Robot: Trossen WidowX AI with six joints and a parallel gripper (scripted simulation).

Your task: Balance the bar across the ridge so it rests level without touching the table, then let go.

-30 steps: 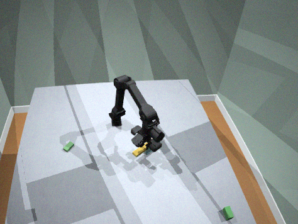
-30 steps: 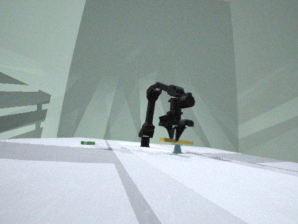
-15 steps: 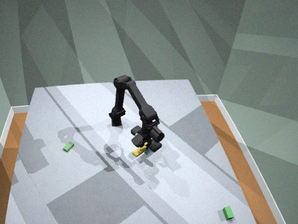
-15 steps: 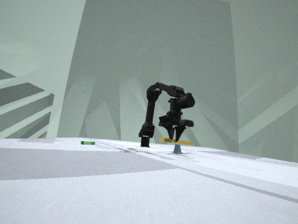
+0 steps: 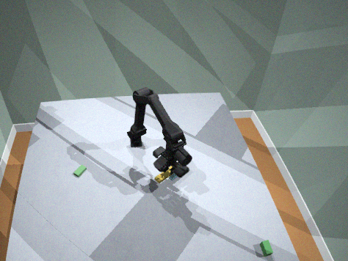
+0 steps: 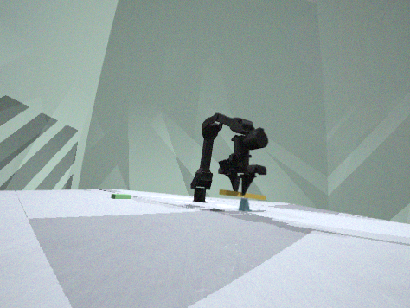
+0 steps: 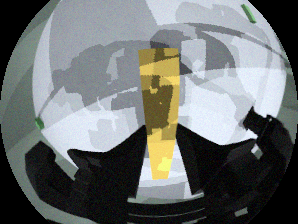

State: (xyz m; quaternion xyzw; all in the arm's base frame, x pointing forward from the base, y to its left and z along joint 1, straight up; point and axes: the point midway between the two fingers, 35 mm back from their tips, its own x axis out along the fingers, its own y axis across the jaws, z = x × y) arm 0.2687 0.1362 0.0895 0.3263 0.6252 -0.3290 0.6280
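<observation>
My gripper tip is now 2 cm past the yellow bar and 2 cm to the right of it.
</observation>
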